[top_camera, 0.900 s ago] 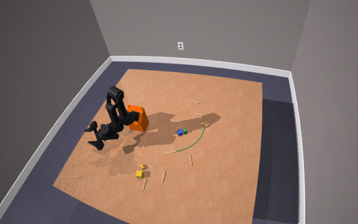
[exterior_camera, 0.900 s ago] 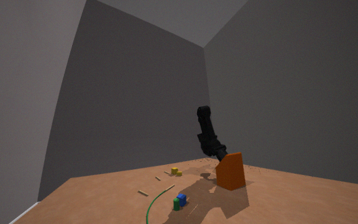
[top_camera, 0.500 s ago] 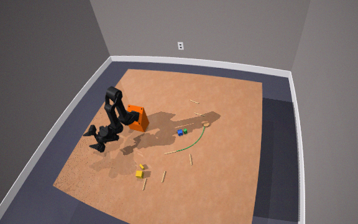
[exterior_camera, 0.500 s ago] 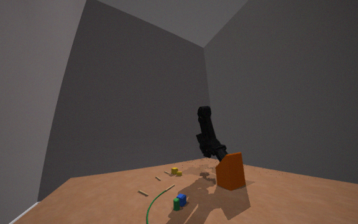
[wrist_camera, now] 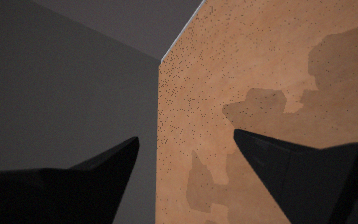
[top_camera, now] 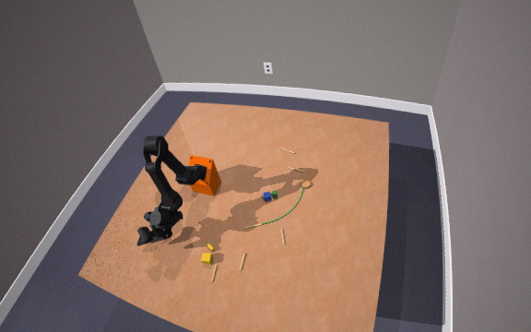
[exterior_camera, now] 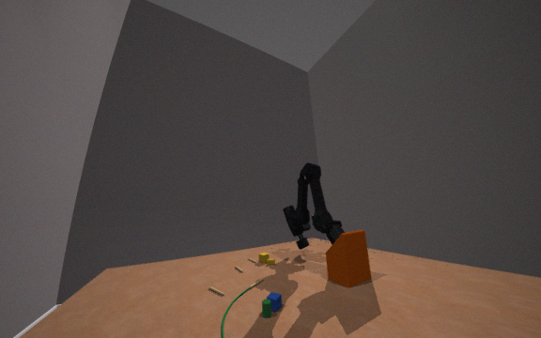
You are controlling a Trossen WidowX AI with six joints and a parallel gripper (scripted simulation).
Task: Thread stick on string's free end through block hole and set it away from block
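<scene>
The thin stick lies 380 mm ahead of my gripper tip, 290 mm to the left of it and 90 mm below it. Round my gripper tip: blue block 380 mm ahead, 440 mm to the left, 70 mm below; yellow block 260 mm ahead, 70 mm to the left, 70 mm below; green cylinder 410 mm ahead, 460 mm to the left, 70 mm below.
</scene>
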